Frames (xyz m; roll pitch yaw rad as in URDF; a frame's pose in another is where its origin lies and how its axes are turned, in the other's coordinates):
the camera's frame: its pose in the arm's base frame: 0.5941 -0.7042 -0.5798 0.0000 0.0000 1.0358
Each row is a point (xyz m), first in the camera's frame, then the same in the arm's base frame.
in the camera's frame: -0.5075 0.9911 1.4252
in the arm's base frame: -0.5173 -0.6355 0.8454
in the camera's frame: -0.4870 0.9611 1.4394
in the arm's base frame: -0.4810 -0.6331 0.8596
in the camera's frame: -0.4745 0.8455 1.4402
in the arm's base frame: -0.3752 -0.6813 0.8604
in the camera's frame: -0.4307 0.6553 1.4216
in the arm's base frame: -0.1892 -0.7406 0.8418
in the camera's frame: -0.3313 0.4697 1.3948
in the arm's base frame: 0.0211 -0.7497 0.8150
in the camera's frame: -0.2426 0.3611 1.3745
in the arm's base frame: 0.1598 -0.7288 0.7947
